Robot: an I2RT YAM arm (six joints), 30 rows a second.
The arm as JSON. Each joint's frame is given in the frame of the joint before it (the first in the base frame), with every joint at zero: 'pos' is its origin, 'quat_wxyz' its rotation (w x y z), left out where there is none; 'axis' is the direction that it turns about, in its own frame. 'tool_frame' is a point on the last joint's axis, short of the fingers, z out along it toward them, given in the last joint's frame.
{
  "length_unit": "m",
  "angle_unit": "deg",
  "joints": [
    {
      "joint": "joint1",
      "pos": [
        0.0,
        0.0,
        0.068
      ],
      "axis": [
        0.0,
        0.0,
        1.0
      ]
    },
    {
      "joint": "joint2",
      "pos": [
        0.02,
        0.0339,
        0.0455
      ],
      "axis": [
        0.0,
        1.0,
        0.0
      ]
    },
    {
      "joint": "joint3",
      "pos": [
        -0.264,
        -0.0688,
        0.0
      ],
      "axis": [
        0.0,
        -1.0,
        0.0
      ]
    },
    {
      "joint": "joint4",
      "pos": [
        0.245,
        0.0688,
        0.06
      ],
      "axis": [
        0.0,
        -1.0,
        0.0
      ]
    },
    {
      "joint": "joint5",
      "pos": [
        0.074,
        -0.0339,
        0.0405
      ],
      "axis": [
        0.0,
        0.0,
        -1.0
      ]
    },
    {
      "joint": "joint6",
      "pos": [
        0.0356,
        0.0,
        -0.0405
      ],
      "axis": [
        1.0,
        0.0,
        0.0
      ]
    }
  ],
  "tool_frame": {
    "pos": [
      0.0,
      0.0,
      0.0
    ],
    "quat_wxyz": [
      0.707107,
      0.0,
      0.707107,
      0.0
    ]
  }
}
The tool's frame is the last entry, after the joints.
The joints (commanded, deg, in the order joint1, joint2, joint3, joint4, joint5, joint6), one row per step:
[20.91 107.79 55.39 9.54 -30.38 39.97]
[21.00 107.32 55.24 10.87 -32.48 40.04]
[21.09 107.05 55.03 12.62 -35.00 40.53]
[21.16 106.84 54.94 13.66 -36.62 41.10]
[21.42 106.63 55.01 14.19 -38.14 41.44]
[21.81 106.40 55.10 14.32 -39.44 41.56]
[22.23 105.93 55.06 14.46 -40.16 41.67]
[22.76 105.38 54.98 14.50 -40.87 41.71]
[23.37 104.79 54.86 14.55 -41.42 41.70]
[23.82 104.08 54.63 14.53 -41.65 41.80]
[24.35 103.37 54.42 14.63 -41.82 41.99]
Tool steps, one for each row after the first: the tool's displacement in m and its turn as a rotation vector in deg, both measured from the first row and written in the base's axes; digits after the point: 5 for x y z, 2 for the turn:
[-0.00034 0.00169 0.00444 1.93 -0.99 1.61]
[-0.00065 0.00360 0.00808 4.30 -1.73 3.35]
[-0.00090 0.00487 0.01077 5.89 -2.01 4.38]
[-0.00163 0.00722 0.01351 7.19 -2.14 5.66]
[-0.00302 0.01010 0.01587 8.16 -2.13 7.01]
[-0.00485 0.01269 0.01896 8.81 -2.38 7.96]
[-0.00733 0.01578 0.02219 9.40 -2.62 9.06]
[-0.01018 0.01917 0.02544 9.90 -2.93 10.14]
[-0.01298 0.02126 0.02868 10.22 -3.19 10.75]
[-0.01585 0.02382 0.03216 10.60 -3.52 11.36]

